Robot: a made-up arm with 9 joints.
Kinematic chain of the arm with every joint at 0, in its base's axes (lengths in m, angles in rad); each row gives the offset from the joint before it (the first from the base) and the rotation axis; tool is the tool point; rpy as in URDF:
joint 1: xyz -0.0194 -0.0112 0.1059 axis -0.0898 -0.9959 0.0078
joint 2: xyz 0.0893 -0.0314 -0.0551 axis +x
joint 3: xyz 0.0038 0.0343 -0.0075 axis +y
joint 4: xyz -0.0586 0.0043 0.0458 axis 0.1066 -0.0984 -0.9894
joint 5: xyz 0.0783 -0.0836 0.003 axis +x
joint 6: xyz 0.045 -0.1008 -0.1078 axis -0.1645 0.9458 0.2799
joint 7: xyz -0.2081 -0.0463 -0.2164 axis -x
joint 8: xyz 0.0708 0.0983 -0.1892 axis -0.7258 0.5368 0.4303
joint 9: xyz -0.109 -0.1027 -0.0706 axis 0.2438 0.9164 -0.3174
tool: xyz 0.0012 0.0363 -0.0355 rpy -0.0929 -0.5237 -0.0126
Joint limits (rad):
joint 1: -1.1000..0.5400
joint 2: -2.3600..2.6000
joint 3: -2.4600..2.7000
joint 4: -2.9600..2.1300
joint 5: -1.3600..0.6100
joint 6: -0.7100..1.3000
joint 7: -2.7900..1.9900
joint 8: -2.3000..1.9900
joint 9: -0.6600..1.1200
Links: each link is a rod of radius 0.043 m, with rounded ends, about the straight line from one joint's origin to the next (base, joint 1, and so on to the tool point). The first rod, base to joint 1, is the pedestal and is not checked.
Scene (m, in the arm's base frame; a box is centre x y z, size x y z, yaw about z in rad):
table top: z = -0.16
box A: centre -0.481 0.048 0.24 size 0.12 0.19 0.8 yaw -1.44
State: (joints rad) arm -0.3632 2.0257 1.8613 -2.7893 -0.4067 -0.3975 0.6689 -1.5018 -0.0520
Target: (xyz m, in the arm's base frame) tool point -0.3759 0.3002 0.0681
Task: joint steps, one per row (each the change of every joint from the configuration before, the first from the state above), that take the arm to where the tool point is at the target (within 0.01 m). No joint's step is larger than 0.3 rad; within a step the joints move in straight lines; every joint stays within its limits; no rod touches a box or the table.
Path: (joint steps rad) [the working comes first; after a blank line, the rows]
Joints at the target: -0.0118 1.7846 1.3841 -2.5973 -0.0416 0.3420 0.1890 -1.5554 -0.0161
Straight joint move there: touches box A.

1: -0.0689 0.1050 -0.2306 0.0699 0.0534 -0.0781 0.2280 0.0005 -0.0411
2: -0.0688 0.1050 -0.2306 0.0699 0.0533 -0.0782 0.2280 0.0006 -0.0411
3: -0.0689 0.1050 -0.2305 0.0698 0.0534 -0.0781 0.2280 0.0005 -0.0411
4: -0.0688 0.1050 -0.2306 0.0699 0.0533 -0.0781 0.2281 0.0005 -0.0411
5: 0.1253 -0.1322 0.0890 -0.0175 0.0304 0.2104 -0.2784 -0.0111 0.0400
6: 0.1254 -0.1323 0.0890 -0.0175 0.0303 0.2104 -0.2784 -0.0112 0.0401
7: 0.1254 -0.1322 0.0890 -0.0175 0.0303 0.2104 -0.2784 -0.0111 0.0400
8: 0.1253 -0.1322 0.0890 -0.0175 0.0304 0.2104 -0.2784 -0.0112 0.0401
9: 0.1254 -0.1322 0.0891 -0.0175 0.0303 0.2104 -0.2784 -0.0111 0.0401

